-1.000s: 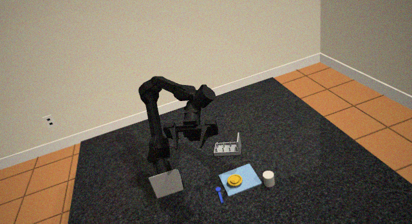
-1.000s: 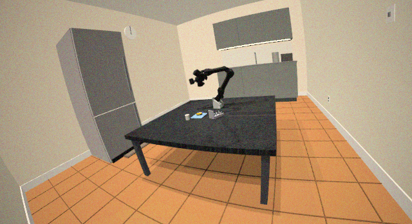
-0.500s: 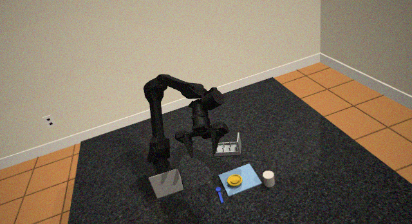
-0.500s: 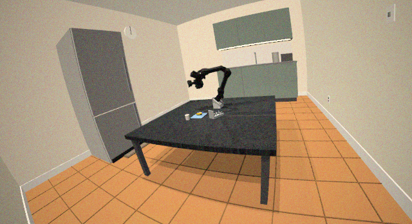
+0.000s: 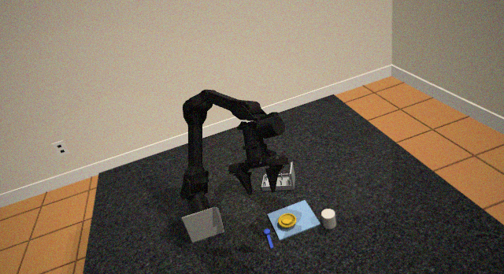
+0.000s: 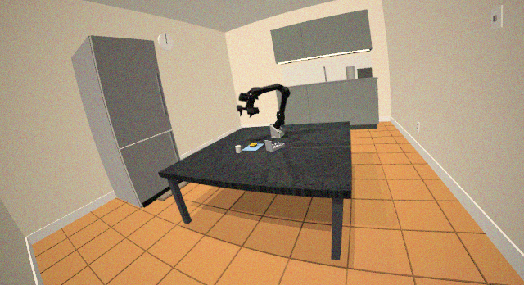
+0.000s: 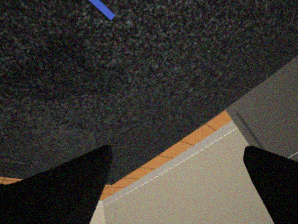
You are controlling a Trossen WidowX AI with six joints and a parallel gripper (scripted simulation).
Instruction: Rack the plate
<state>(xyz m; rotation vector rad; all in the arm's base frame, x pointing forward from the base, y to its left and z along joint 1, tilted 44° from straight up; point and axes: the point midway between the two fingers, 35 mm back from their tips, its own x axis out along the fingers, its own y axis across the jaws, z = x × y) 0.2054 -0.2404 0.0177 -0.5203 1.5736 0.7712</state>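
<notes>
Right now my gripper tip is 7 cm short of the yellow plate, 8 cm to the right of it and 22 cm above it. From my gripper tip the other things lie so: mat 10 cm ahead, 9 cm to the left, 24 cm below; then blue spoon 1 cm behind, 5 cm to the left, 24 cm below; then white cup 20 cm ahead, 1 cm to the left, 21 cm below.
</notes>
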